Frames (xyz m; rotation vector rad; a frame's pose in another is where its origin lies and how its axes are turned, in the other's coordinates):
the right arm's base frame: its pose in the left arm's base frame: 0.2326 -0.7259 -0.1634 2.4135 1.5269 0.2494
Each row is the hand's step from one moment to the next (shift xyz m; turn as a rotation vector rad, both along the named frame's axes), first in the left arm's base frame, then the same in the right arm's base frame.
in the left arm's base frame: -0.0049 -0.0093 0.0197 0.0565 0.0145 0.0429
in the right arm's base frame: -0.0105 0.0059 -0.0188 0.0373 0.0562 -0.0264
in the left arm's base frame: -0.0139 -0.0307 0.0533 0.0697 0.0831 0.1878
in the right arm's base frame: -0.0337 0.0176 -0.0503 0.1048 0.0859 -0.1693
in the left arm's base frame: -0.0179 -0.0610 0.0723 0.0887 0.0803 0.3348
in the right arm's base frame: -0.0628 0.0325 -0.0653 0.1103 0.1503 -0.3027
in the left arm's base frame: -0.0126 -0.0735 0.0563 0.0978 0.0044 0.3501
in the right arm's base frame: -0.0719 0.0370 -0.0469 0.0456 0.1938 -0.3042
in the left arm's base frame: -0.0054 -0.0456 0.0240 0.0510 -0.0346 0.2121
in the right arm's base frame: -0.0435 0.0215 -0.0180 -0.0096 0.1255 -0.1815
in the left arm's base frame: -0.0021 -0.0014 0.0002 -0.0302 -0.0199 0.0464
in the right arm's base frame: -0.0022 -0.0012 -0.0006 -0.0310 -0.0030 -0.0499
